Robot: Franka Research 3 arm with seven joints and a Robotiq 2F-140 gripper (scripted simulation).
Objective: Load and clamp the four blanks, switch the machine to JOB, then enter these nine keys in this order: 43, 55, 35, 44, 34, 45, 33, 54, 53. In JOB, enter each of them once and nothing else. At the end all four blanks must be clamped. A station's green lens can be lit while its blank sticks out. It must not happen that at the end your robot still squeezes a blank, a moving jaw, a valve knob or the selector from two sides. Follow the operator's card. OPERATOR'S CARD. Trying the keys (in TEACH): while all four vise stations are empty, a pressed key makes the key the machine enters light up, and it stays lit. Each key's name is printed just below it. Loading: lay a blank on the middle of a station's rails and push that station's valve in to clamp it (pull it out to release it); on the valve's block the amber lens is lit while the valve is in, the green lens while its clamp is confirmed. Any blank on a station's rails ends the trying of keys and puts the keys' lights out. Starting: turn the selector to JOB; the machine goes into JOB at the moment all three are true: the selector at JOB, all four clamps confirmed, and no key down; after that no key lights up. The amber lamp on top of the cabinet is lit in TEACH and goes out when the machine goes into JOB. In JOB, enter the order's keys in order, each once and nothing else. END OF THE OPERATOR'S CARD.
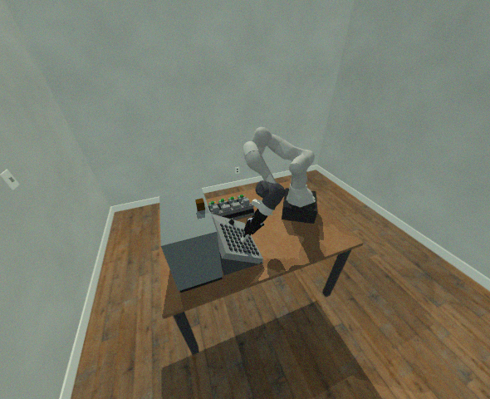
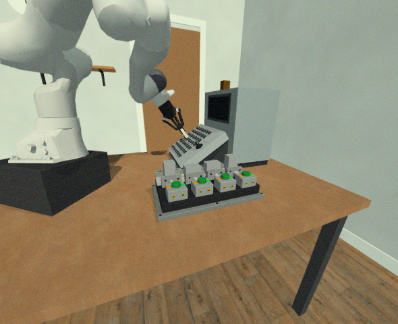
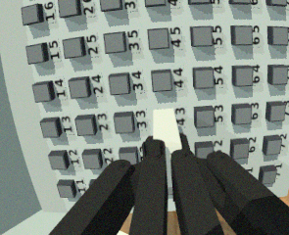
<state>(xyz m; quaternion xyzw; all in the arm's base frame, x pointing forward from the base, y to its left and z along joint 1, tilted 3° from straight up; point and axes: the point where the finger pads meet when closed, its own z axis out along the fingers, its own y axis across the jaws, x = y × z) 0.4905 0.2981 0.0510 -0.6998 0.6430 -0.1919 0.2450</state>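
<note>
The key is 60 mm ahead of my hand, 30 mm to the right of it and 20 mm below it. The rest, counted from my hand: selector knob 40 mm ahead, 200 mm to the right, 30 mm below; then sloped keypad 60 mm ahead, 80 mm to the right, 80 mm below.
</note>
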